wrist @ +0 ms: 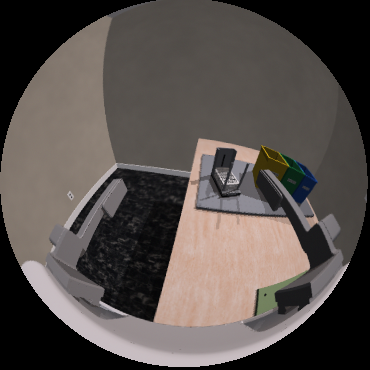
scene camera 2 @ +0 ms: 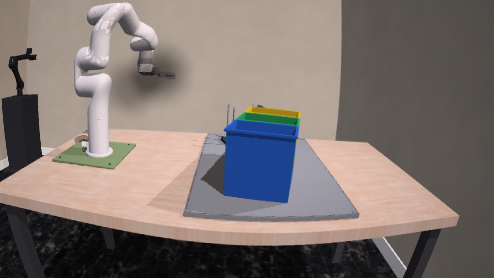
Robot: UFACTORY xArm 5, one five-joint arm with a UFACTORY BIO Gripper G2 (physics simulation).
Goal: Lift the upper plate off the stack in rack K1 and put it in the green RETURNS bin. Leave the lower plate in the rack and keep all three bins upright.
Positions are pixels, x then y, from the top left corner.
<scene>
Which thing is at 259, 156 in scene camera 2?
A blue bin.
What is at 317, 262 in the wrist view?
My gripper.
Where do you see a yellow bin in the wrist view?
At 267, 158
</scene>
